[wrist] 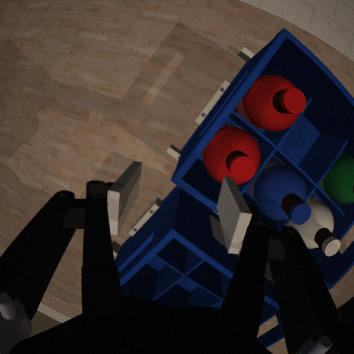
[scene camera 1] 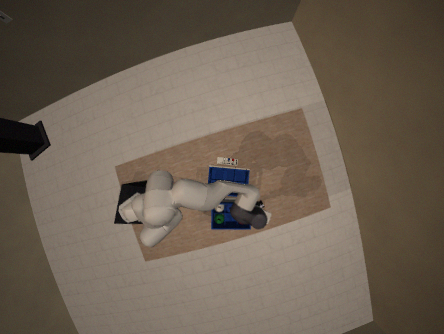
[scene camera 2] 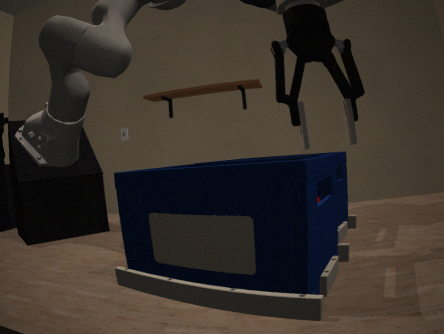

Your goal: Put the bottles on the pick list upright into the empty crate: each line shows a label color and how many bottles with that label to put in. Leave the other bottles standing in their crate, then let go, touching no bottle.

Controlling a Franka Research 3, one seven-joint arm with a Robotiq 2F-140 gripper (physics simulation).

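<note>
My gripper point(scene camera 2: 327, 134) point(wrist: 179, 184) is partly open and empty, above the crates; in the wrist view one finger overlaps the tabletop, the other the area beside the nearer red bottle. The full blue crate point(scene camera 1: 216, 228) point(scene camera 2: 200, 196) point(wrist: 320, 75) holds two red bottles point(wrist: 262, 106) point(wrist: 226, 150), a blue bottle point(wrist: 277, 189), a white bottle point(wrist: 317, 220) point(scene camera 1: 220, 208) and a green bottle point(wrist: 342, 180) point(scene camera 1: 219, 219), all standing. The other blue crate point(scene camera 1: 229, 175) point(wrist: 182, 239) shows no bottles in its visible compartments; the gripper hides part. The pick list point(scene camera 1: 227, 161) is too small to read.
Pale rails point(scene camera 2: 220, 296) point(wrist: 212, 102) edge the crates. The arm's black base point(scene camera 2: 62, 202) stands at the left. A wooden shelf point(scene camera 2: 202, 91) hangs on the wall. The arm covers part of both crates in scene camera 1. A black post point(scene camera 1: 20, 137) is at far left.
</note>
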